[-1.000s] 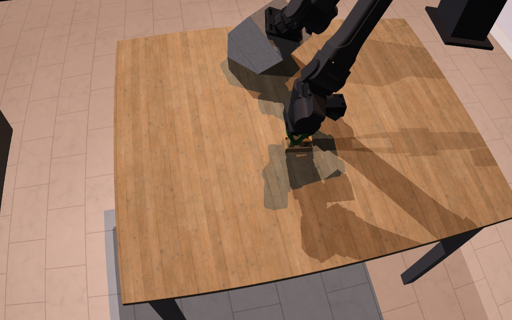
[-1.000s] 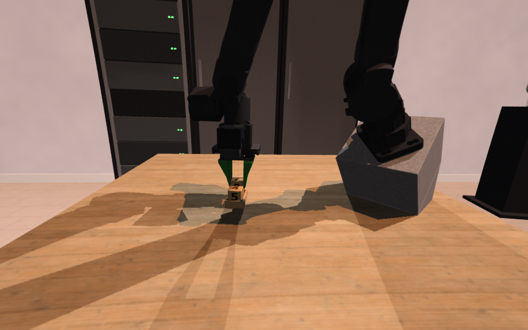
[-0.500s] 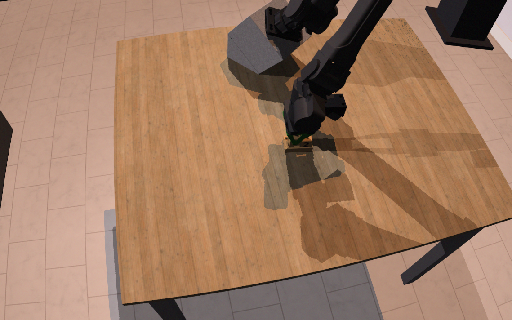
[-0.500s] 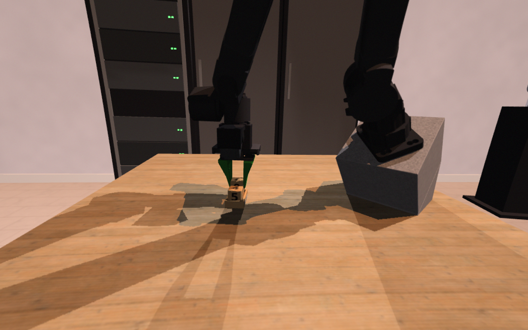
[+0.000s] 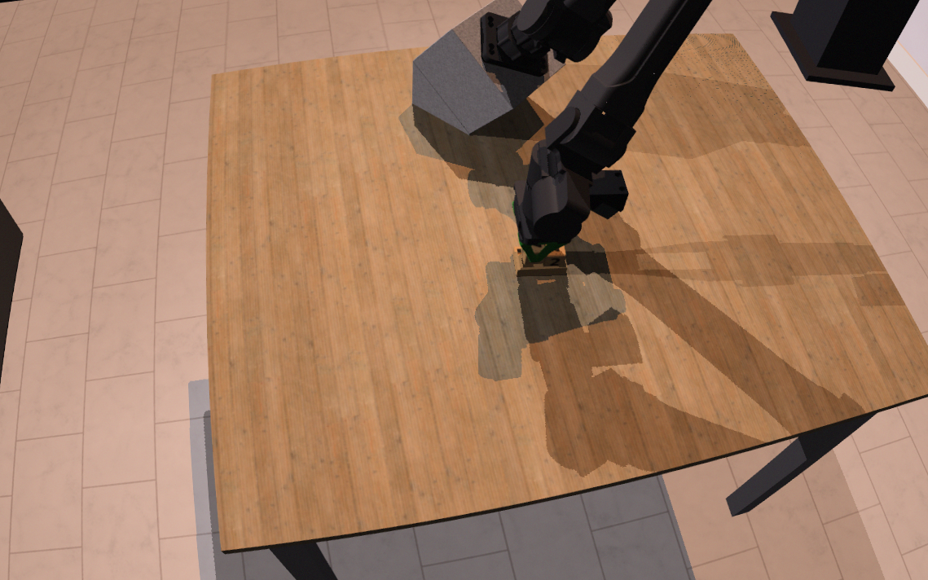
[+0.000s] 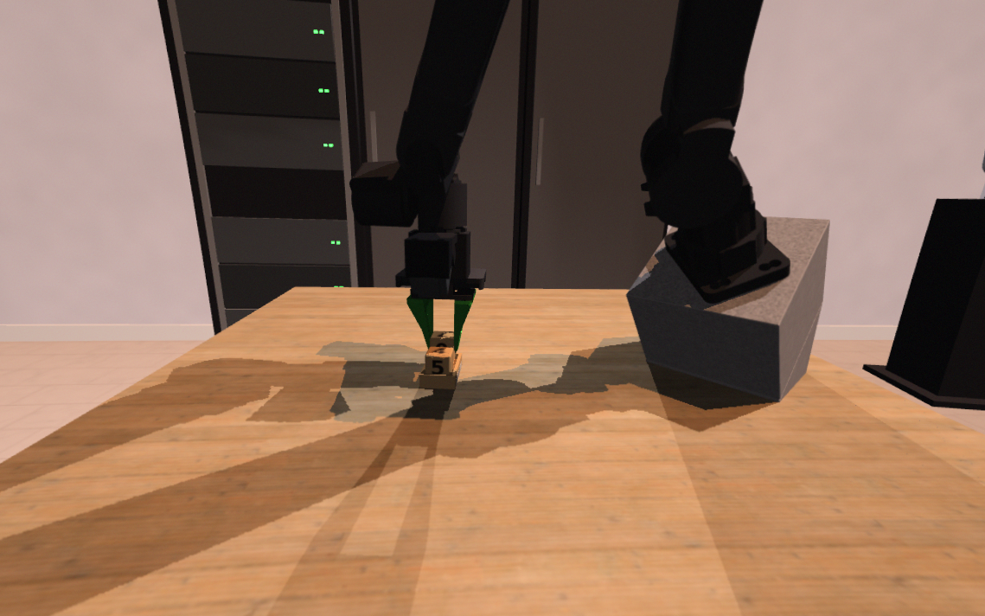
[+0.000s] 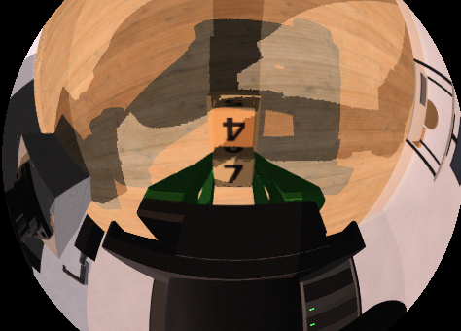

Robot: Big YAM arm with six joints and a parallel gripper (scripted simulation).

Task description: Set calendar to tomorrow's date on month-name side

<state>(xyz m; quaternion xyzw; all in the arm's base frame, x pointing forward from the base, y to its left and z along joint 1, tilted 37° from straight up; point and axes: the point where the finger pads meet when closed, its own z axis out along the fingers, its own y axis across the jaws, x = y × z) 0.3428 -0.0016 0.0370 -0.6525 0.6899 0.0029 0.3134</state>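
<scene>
Right now my hand is 3 cm above the wooden calendar tray and 1 cm to the right of it. From my hand the other things lie so: cube 3 cm to the left, 1 cm below.
</scene>
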